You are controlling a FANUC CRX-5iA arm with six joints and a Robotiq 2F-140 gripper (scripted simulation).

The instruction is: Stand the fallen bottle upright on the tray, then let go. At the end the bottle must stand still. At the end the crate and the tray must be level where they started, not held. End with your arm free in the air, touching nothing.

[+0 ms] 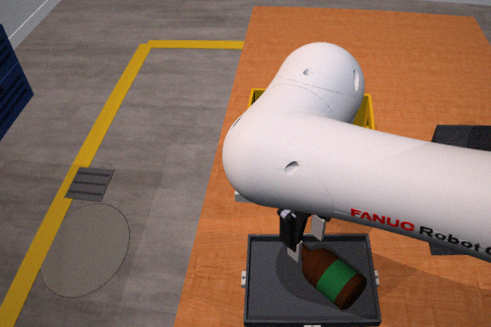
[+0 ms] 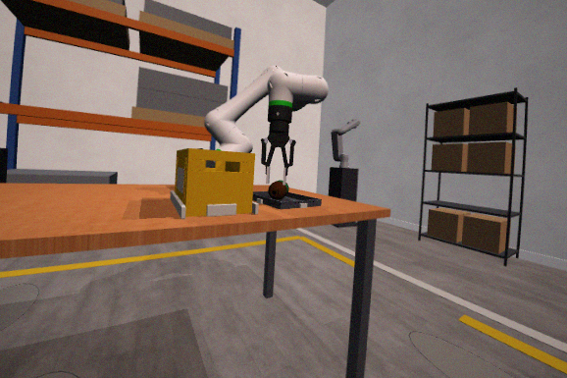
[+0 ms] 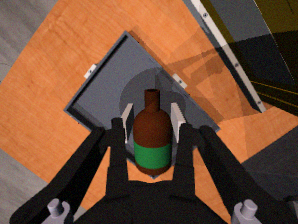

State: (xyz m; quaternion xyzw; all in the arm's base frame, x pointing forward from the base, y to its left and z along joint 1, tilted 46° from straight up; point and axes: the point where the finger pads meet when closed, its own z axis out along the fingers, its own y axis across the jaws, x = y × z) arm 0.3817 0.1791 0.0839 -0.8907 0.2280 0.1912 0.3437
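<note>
My hand is 40 mm past the bottle, 30 mm to the right of it and 60 mm above it. The rest, counted from my hand: yellow crate (30 mm ahead, 250 mm to the right, 20 mm below); then tray (20 mm behind, 40 mm to the left, 90 mm below).
</note>
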